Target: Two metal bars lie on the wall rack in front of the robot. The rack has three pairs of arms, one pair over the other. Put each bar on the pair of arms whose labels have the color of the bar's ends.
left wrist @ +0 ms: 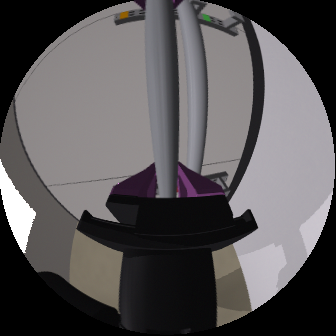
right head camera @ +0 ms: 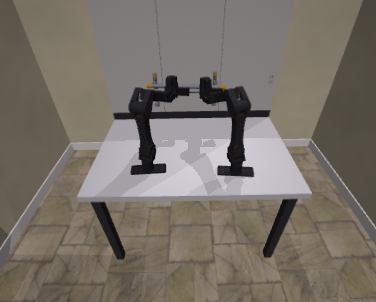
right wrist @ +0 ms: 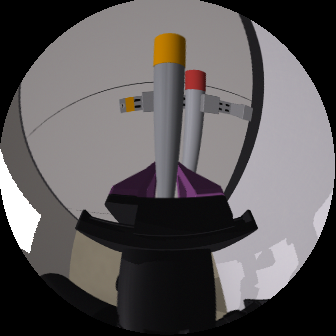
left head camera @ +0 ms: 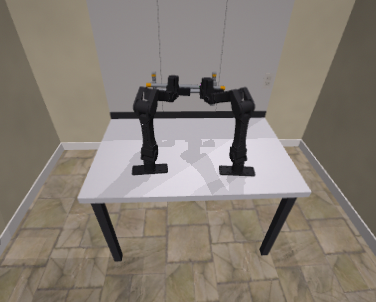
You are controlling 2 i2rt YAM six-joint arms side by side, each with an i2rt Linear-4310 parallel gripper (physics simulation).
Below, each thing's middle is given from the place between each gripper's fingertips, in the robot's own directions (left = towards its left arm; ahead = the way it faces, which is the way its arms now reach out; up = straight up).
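Scene:
Relative to the orange-ended bar (right wrist: 169, 48), my right hand is 10 mm below, 20 mm past and 120 mm to the right of it. The red-ended bar (right wrist: 194, 79) is 50 mm below my right hand, 40 mm ahead of it and 130 mm to the left of it.
The red-ended bar is 6 cm below my left hand, 5 cm ahead of it and 8 cm to the right of it; the orange-ended bar is 1 cm behind my left hand and 9 cm to the right of it.

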